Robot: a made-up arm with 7 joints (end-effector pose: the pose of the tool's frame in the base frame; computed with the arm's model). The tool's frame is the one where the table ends.
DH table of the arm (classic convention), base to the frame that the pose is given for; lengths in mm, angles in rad. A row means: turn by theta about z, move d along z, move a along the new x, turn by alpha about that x. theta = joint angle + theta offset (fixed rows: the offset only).
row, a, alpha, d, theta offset
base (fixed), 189.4, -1.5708, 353.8, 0
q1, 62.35, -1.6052, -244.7, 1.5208
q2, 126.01, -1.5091, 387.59, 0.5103
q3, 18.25, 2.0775, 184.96, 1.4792
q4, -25, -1.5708, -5.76, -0.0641
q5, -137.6, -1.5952, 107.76, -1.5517
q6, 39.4, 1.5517, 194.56, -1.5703
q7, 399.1, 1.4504, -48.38, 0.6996
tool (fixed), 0, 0, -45.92, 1.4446
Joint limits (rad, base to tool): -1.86..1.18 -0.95..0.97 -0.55..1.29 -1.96..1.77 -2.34..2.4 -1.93..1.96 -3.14..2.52
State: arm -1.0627 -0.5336 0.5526 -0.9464 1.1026 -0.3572 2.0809
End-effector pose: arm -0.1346 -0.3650 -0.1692 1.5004 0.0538 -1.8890
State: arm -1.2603 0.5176 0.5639 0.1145 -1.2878 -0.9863 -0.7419
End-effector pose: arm -0.0948 -0.6390 0.5885 -1.5031 -1.4645 0.3868
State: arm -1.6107 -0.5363 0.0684 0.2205 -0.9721 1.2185 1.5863
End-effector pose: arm 0.5392 -0.4029 0.5438 -1.6192 0.9497 -1.2001
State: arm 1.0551 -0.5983 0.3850 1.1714 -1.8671 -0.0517 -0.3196
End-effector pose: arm -0.8096 -0.3456 0.5331 0.6728 1.0610 -1.5643
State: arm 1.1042 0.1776 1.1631 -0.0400 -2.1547 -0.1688 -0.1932
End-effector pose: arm 0.1009 -0.8745 0.1704 0.3645 1.0028 0.5943
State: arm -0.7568 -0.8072 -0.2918 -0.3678 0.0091 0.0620 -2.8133
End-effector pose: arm -0.0692 -0.5312 -0.1414 -0.1595 -0.7777 -1.6810
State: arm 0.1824 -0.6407 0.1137 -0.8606 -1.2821 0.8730 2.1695
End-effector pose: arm -0.0691 -0.0132 0.3379 -2.5336 -0.0050 -0.2804
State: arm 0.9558 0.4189 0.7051 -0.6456 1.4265 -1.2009 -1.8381
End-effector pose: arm 0.0676 -0.9235 0.6688 0.0409 -2.5559 -1.0255
